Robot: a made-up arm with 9 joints.
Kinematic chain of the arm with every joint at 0, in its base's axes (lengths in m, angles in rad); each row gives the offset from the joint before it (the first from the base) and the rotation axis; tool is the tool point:
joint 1: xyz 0 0 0.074 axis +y
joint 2: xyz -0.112 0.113 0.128 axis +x
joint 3: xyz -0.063 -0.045 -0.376 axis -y
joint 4: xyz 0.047 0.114 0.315 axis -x
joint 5: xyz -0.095 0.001 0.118 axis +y
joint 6: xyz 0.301 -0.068 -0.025 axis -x
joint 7: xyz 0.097 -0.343 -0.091 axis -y
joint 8: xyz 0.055 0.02 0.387 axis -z
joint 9: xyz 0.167 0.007 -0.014 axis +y
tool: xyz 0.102 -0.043 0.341
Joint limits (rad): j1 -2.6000..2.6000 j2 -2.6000..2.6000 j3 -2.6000..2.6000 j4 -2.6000..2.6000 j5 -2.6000..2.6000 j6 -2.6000..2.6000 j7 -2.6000..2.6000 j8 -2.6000..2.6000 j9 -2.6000..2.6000
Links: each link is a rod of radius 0.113 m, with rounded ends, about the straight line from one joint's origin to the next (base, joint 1, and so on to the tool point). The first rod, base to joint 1, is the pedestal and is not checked.
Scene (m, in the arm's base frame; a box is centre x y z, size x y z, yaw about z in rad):
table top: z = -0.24
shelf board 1: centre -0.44 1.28 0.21 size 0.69 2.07 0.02 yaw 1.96
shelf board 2: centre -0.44 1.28 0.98 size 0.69 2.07 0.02 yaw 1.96
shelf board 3: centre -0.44 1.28 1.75 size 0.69 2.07 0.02 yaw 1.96
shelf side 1: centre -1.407 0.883 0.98 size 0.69 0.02 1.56 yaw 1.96
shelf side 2: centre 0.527 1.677 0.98 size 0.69 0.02 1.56 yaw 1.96
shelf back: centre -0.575 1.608 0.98 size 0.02 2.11 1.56 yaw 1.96
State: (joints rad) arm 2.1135 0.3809 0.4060 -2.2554 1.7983 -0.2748 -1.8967 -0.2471 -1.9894
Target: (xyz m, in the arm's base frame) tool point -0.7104 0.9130 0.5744
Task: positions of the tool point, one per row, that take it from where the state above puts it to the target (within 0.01 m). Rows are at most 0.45 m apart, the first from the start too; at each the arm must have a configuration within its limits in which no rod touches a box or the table.
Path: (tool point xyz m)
1: 0.1017 0.9086 0.6671
2: -0.2719 0.7267 0.6634
3: -0.5156 0.4380 0.5744
4: -0.5775 0.6220 0.5592
5: -0.6350 0.7841 0.5630
6: -0.7104 0.9130 0.5744

